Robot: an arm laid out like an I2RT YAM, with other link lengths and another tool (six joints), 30 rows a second.
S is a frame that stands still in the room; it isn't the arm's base.
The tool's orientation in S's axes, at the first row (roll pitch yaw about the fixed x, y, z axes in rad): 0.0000, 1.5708, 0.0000
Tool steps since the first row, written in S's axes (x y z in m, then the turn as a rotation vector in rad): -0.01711, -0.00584, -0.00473, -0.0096, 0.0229, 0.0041; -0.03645, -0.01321, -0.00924, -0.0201, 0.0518, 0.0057; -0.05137, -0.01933, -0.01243, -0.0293, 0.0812, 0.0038; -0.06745, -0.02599, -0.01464, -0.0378, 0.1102, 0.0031; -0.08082, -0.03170, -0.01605, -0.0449, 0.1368, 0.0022; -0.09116, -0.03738, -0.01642, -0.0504, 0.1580, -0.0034; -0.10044, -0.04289, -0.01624, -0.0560, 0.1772, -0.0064; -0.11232, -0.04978, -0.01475, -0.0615, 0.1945, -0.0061; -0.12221, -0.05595, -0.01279, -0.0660, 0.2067, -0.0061; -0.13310, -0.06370, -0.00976, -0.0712, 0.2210, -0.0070
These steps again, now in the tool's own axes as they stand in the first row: 0.00473, -0.00584, -0.01711, -0.0041, 0.0229, -0.0096; 0.00924, -0.01321, -0.03645, -0.0057, 0.0518, -0.0201; 0.01243, -0.01933, -0.05137, -0.0038, 0.0812, -0.0293; 0.01464, -0.02599, -0.06745, -0.0031, 0.1102, -0.0378; 0.01605, -0.03170, -0.08082, -0.0022, 0.1368, -0.0449; 0.01642, -0.03738, -0.09116, 0.0034, 0.1580, -0.0504; 0.01624, -0.04289, -0.10044, 0.0064, 0.1772, -0.0560; 0.01475, -0.04978, -0.11232, 0.0061, 0.1945, -0.0615; 0.01279, -0.05595, -0.12221, 0.0061, 0.2067, -0.0660; 0.00976, -0.06370, -0.13310, 0.0070, 0.2210, -0.0712
